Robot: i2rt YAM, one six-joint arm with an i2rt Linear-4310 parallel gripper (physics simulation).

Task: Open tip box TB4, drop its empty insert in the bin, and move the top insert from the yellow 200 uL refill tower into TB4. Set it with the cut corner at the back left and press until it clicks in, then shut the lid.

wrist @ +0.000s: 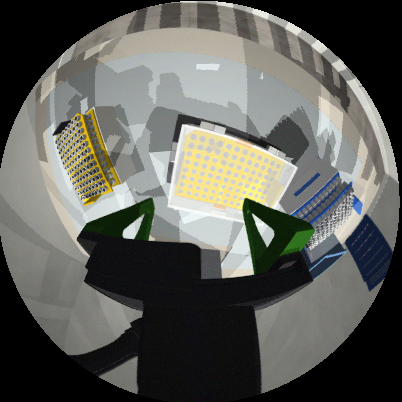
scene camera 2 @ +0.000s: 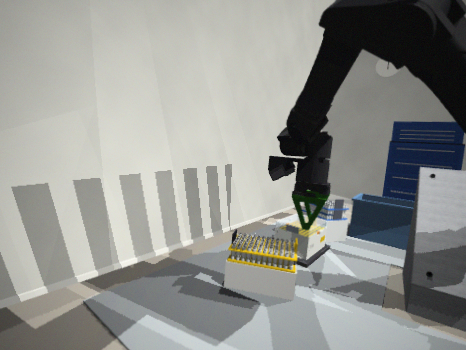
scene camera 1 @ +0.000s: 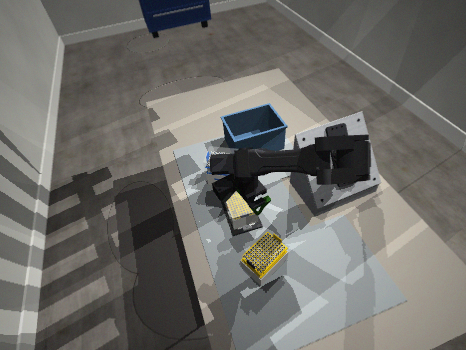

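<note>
The tip box [scene camera 1: 245,222] [scene camera 2: 314,244] [wrist: 225,170], taken as TB4, is white with a yellow insert whose holes look empty. It stands upright on a dark base. A clear cover appears to lie shut over the insert; its label is not readable. The yellow refill tower [scene camera 1: 265,254] [scene camera 2: 262,257] [wrist: 85,160], full of tips, stands apart from the box, nearer the front in scene camera 2. My gripper [scene camera 2: 306,227] [wrist: 197,202] is open and empty, with green fingertips low beside and above the box's near long edge. The arm hides part of the box in scene camera 1.
A blue-edged refill tower [scene camera 2: 336,214] [wrist: 325,212] stands on the box's other side, mostly behind the arm in scene camera 1. The blue bin [scene camera 1: 257,140] [scene camera 2: 382,220] stands beyond it. The grey arm mount [scene camera 1: 307,182] [scene camera 2: 442,240] is at the right. A blue cabinet [scene camera 1: 176,14] [scene camera 2: 425,165] stands farther back.
</note>
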